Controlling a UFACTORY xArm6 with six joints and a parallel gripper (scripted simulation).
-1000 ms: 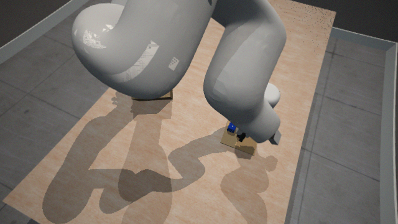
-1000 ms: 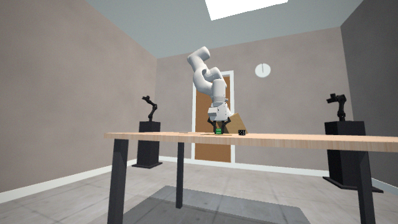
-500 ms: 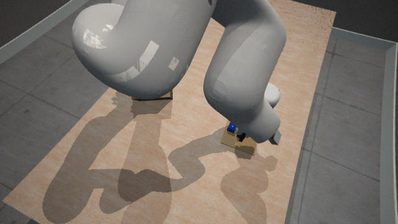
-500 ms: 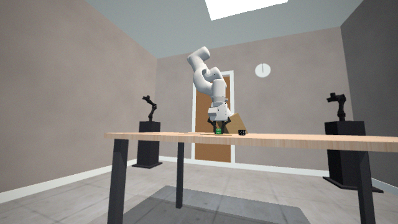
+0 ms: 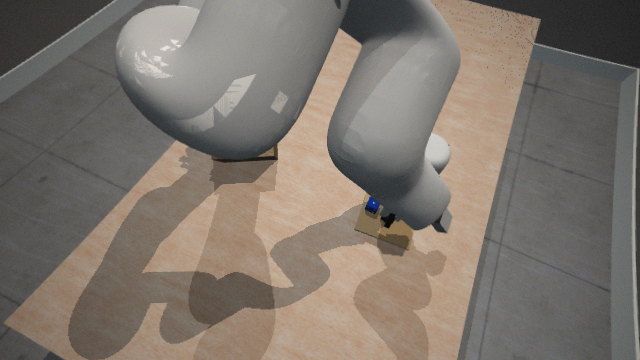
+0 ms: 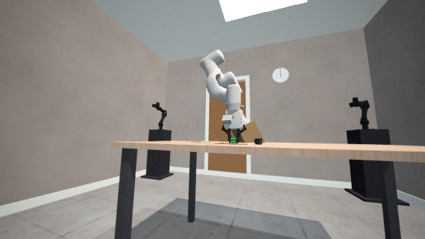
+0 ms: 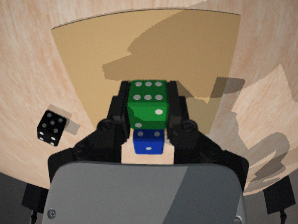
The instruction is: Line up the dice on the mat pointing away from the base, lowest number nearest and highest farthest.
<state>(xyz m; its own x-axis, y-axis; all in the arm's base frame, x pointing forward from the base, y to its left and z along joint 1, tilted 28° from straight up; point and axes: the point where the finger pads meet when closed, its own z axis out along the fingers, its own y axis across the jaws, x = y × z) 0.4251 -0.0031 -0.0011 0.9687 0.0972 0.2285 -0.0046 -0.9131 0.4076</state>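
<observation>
The green die is 10 mm below my hand. From my hand the other things lie so: tan mat: 20 mm below; then black die: 120 mm to the left, 40 mm behind, 10 mm below; then blue die: 50 mm behind, 10 mm below.
</observation>
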